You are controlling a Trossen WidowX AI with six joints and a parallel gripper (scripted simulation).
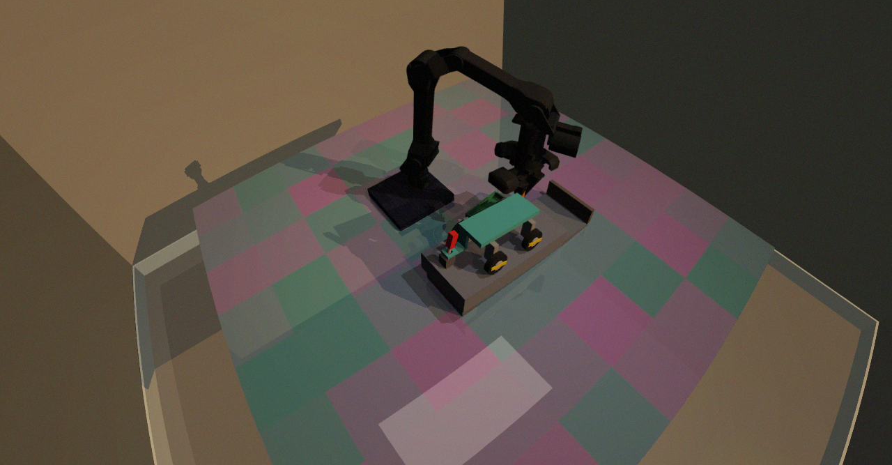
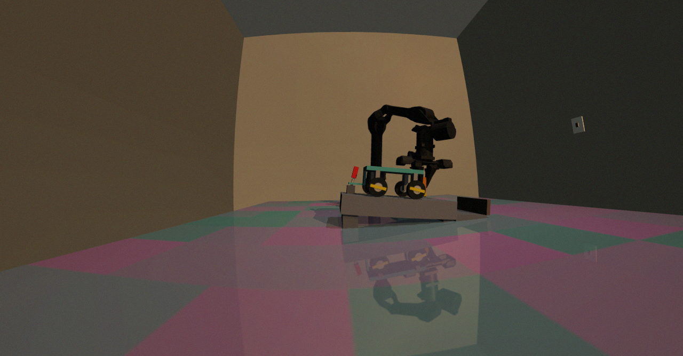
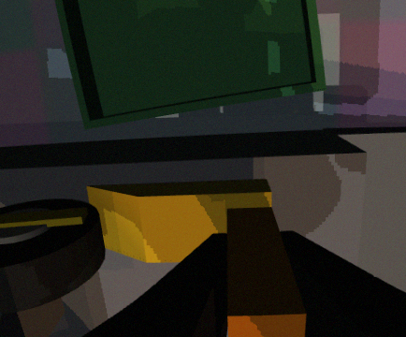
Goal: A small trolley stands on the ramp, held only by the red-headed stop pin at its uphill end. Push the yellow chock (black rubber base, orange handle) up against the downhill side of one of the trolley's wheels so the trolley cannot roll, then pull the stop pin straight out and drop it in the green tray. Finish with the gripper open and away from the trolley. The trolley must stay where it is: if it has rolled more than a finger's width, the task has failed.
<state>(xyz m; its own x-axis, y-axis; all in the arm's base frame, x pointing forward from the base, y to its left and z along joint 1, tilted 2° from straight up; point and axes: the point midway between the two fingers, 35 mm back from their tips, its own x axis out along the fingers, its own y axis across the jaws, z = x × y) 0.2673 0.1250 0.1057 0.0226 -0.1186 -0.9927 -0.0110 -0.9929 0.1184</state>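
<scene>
The yellow chock is 20 mm to the right of my gripper tip and 10 mm below it. Also, from my gripper tip: trolley 60 mm ahead, 130 mm to the right, 20 mm above; then grey ramp 60 mm ahead, 120 mm to the right, 40 mm below; then green tray 70 mm behind, 30 mm to the right, 100 mm below.
</scene>
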